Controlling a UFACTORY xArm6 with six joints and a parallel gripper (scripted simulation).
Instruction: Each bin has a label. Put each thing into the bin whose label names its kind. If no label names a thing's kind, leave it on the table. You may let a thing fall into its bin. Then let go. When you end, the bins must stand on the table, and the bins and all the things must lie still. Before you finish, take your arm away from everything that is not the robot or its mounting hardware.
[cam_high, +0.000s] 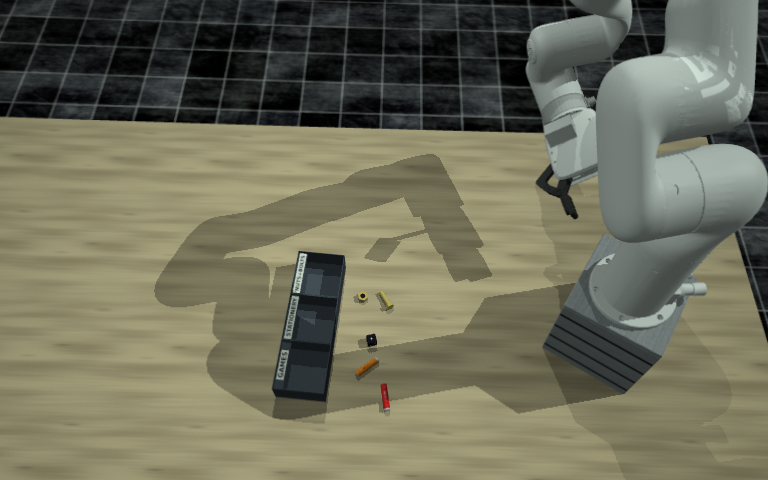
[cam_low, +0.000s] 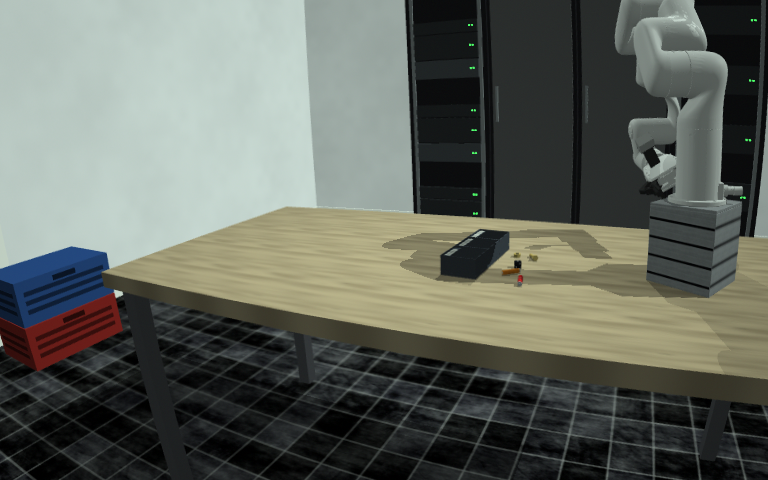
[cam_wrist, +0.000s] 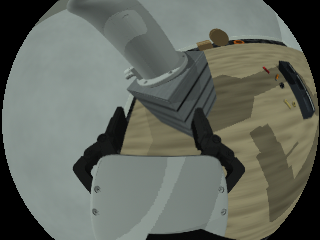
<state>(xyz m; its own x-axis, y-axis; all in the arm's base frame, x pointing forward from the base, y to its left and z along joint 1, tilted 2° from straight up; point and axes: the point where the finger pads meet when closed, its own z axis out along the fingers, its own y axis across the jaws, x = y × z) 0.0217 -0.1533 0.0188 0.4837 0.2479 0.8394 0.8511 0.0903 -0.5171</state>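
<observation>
The dark three-part bin lies 47 cm ahead of my hand, 17 cm below it and 14 cm to the left of it. The rest, counted from my hand: brass nut: 39 cm ahead, 18 cm below, 8 cm to the left; black die: 37 cm ahead, 18 cm below, 16 cm to the left; brass bolt: 34 cm ahead, 18 cm below, 9 cm to the left.
</observation>
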